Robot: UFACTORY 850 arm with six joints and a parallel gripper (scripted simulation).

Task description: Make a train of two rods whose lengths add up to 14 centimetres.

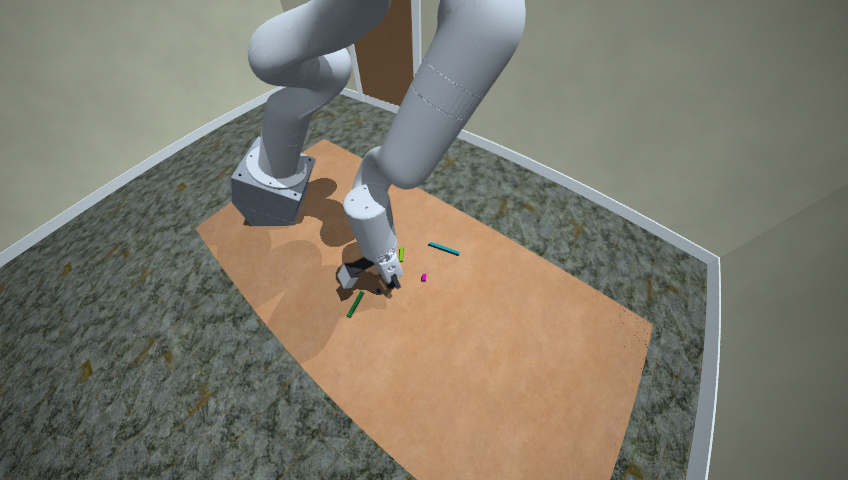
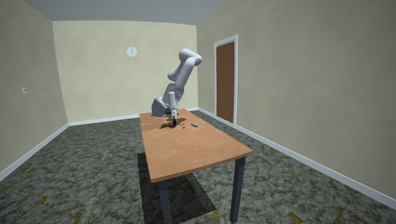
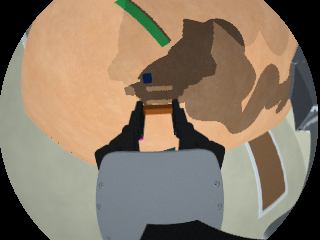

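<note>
Right now my hand is 2 cm above the orange rod. Also, from my hand: small blue rod 4 cm to the right, 3 cm below; then magenta rod 6 cm ahead, 8 cm to the left, 3 cm below; then lime rod 4 cm behind, 9 cm to the left, 3 cm below.
</note>
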